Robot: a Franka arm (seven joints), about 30 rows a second.
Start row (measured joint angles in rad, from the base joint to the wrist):
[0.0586 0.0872 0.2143 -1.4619 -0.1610 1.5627 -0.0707]
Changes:
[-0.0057 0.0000 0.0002 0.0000 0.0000 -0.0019 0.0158]
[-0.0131 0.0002 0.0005 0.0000 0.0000 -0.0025 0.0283]
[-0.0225 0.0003 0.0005 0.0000 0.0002 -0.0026 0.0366]
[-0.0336 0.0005 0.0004 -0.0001 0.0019 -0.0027 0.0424]
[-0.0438 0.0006 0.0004 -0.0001 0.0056 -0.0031 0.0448]
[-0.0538 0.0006 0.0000 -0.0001 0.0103 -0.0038 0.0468]
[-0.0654 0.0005 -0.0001 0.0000 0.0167 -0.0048 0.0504]
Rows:
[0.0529 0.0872 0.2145 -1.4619 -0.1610 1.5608 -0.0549]
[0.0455 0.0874 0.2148 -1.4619 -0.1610 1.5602 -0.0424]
[0.0361 0.0875 0.2148 -1.4619 -0.1608 1.5601 -0.0341]
[0.0250 0.0877 0.2147 -1.4620 -0.1591 1.5600 -0.0283]
[0.0148 0.0878 0.2147 -1.4620 -0.1554 1.5596 -0.0259]
[0.0048 0.0878 0.2143 -1.4620 -0.1507 1.5589 -0.0239]
[-0.0068 0.0877 0.2142 -1.4619 -0.1443 1.5579 -0.0203]

